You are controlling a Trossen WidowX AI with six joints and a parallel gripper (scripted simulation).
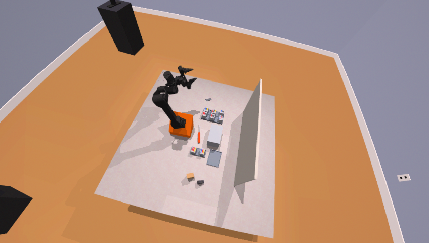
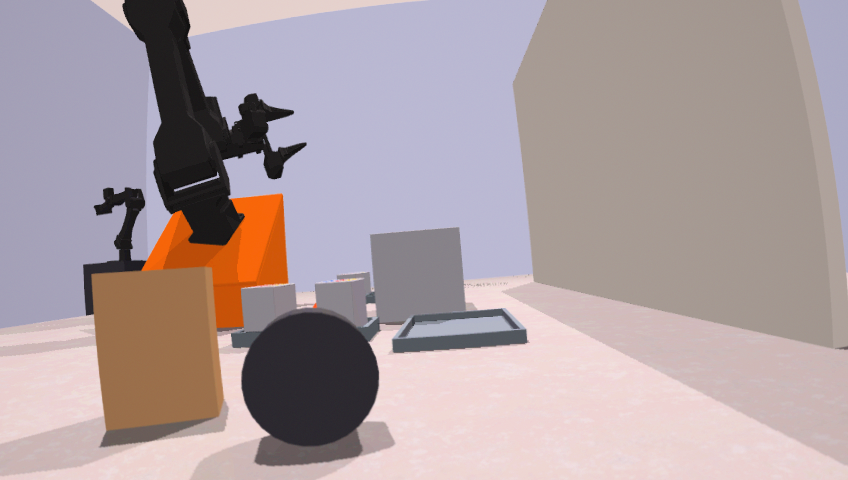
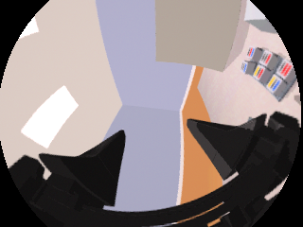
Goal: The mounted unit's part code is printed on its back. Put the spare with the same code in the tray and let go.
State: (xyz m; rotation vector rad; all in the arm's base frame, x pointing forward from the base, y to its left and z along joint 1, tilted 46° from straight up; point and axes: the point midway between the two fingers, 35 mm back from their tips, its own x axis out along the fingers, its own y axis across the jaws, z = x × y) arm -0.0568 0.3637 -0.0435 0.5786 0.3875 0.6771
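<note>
Right now the grey spare is 290 mm ahead of my gripper tip, 100 mm to the right of it and 340 mm below it. The rest, counted from my gripper tip: tall beige panel (520 mm ahead, 270 mm to the right, 160 mm below); blue-grey tray (340 mm ahead, 460 mm to the right, 380 mm below); grey mounted unit (290 mm ahead, 280 mm to the right, 330 mm below).
</note>
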